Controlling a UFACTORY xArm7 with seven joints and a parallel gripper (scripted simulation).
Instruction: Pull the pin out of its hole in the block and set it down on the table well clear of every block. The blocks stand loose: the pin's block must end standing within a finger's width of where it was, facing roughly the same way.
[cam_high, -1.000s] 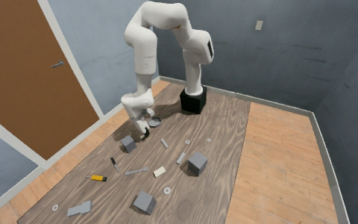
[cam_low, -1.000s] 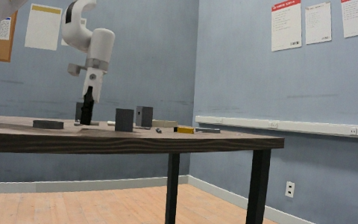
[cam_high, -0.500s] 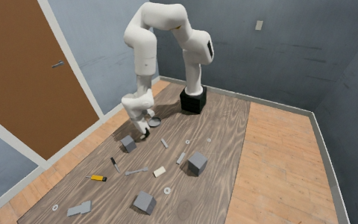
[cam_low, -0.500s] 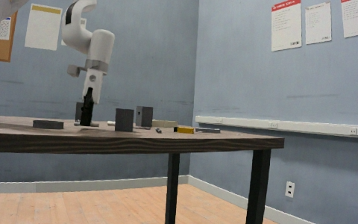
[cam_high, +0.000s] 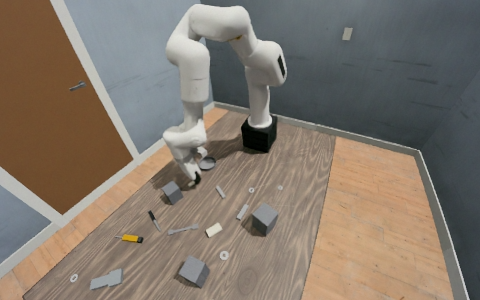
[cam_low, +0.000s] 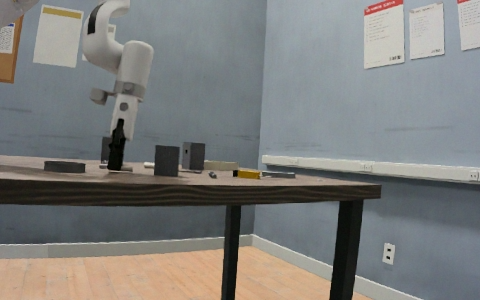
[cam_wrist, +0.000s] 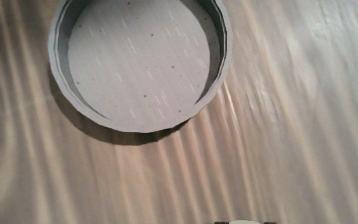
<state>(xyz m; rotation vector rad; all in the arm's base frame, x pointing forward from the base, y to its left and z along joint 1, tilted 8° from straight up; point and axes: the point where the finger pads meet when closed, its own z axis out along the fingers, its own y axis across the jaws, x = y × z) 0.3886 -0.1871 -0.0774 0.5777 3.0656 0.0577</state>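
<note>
My hand is 2 cm above the cream pin and 1 cm short of it. The rest, counted from my hand: round dish: 12 cm behind, 2 cm below, 1 cm to the right; then grey block: 11 cm ahead, 4 cm to the right, 1 cm above; then short bar: 14 cm to the left, 2 cm below, 1 cm ahead.
</note>
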